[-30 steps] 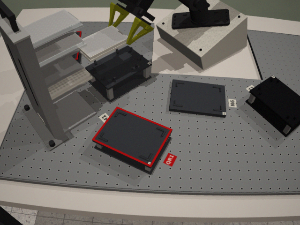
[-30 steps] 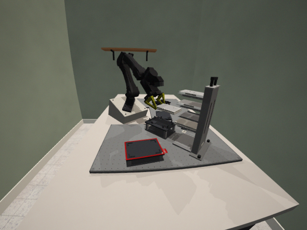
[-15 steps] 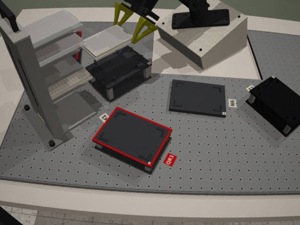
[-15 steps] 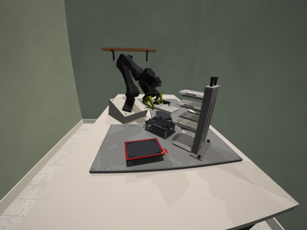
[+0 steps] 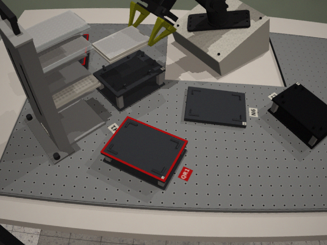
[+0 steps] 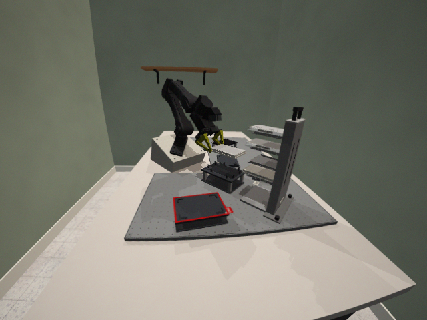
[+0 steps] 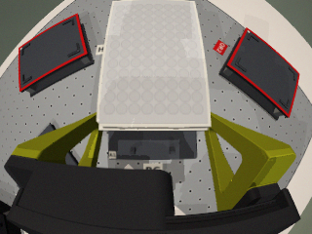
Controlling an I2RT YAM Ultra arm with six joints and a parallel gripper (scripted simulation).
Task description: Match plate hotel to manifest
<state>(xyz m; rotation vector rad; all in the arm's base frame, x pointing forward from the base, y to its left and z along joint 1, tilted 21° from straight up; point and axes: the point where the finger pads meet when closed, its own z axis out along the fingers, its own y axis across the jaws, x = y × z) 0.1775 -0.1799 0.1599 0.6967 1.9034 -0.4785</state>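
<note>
Right now the black regrip nest RG is 30 mm ahead of my hand, 30 mm to the right of it and 100 mm below it. The rest, counted from my hand: RG label: 40 mm behind, 40 mm to the left, 150 mm below; then translucent plate: 170 mm ahead, 150 mm to the right, 120 mm above; then flat nest N6: 90 mm ahead, 220 mm to the left, 150 mm below.
</note>
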